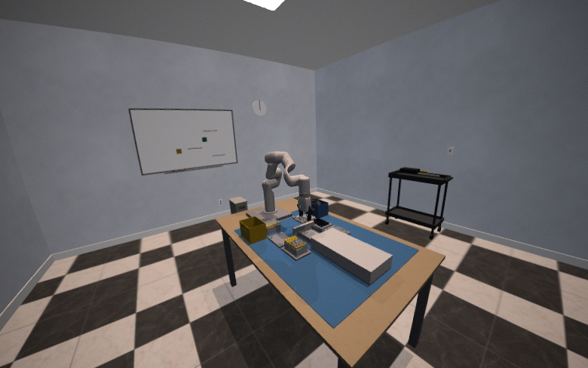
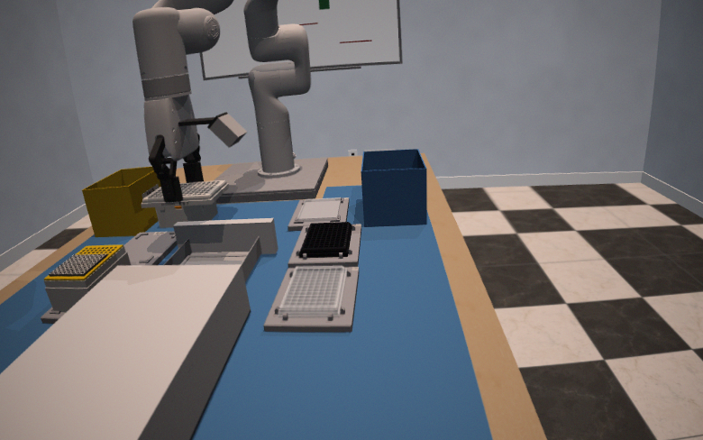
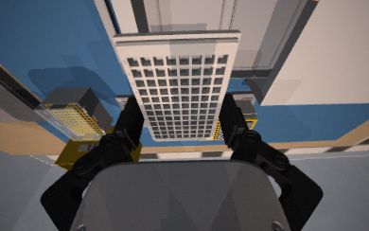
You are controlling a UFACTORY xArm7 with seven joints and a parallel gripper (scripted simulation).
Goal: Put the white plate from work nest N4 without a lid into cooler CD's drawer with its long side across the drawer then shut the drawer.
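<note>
Now: hand 4 cm short of the drawer, 4 cm to the right of it and 14 cm above it. The rest, counted from my hand: yellow tip box: 12 cm ahead, 15 cm to the right, 10 cm below; then black plate: 13 cm behind, 20 cm to the left, 14 cm below; then white plate: 1 cm below.
</note>
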